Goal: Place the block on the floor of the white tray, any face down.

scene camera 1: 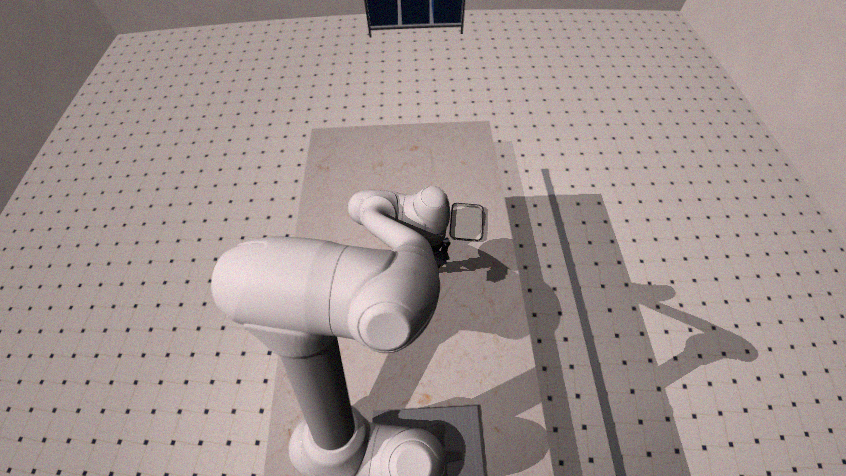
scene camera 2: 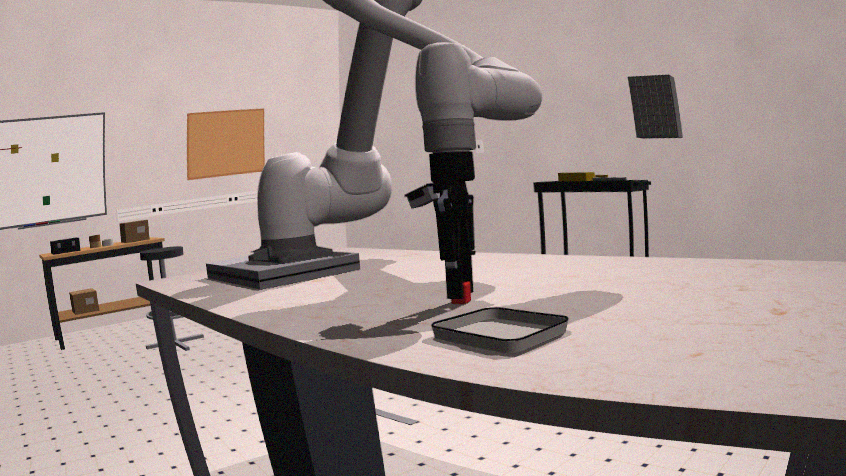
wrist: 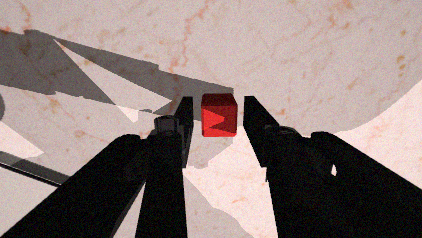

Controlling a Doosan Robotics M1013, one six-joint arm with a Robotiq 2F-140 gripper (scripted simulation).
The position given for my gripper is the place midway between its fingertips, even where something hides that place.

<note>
In view: my gripper [scene camera 2: 460, 295] and a red block [wrist: 219, 111].
My gripper is seen too in the wrist view [wrist: 218, 111].
</note>
